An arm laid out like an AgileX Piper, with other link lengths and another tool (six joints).
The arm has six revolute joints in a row. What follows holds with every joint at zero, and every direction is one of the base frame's. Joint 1 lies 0.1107 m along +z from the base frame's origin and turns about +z. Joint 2 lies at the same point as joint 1 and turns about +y. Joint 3 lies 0.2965 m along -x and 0.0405 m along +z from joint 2 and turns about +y. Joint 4 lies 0.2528 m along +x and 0.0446 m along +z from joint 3 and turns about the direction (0.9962, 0, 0.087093). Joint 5 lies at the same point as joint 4 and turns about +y. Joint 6 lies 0.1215 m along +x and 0.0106 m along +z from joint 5 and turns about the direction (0.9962, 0, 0.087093). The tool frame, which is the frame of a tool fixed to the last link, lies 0.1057 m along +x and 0.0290 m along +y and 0.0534 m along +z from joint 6; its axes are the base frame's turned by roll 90.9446, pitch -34.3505 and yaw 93.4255 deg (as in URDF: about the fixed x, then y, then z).
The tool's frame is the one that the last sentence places.
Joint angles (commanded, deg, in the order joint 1, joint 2, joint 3, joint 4, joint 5, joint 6), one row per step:
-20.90, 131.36, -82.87, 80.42, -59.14, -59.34
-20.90, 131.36, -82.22, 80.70, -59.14, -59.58
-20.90, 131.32, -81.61, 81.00, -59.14, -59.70
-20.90, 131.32, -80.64, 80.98, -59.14, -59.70
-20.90, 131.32, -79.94, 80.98, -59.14, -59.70
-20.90, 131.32, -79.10, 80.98, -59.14, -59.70
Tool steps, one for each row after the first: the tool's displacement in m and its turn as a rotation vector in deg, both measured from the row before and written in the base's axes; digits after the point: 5 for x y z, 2 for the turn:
-0.00254, 0.00065, -0.00473, 0.39, 0.77, -0.13
-0.00260, 0.00058, -0.00403, 0.39, 0.57, -0.18
-0.00300, 0.00118, -0.00572, 0.33, 0.91, 0.01
-0.00226, 0.00086, -0.00413, 0.25, 0.65, 0.00
-0.00278, 0.00106, -0.00491, 0.30, 0.78, 0.00

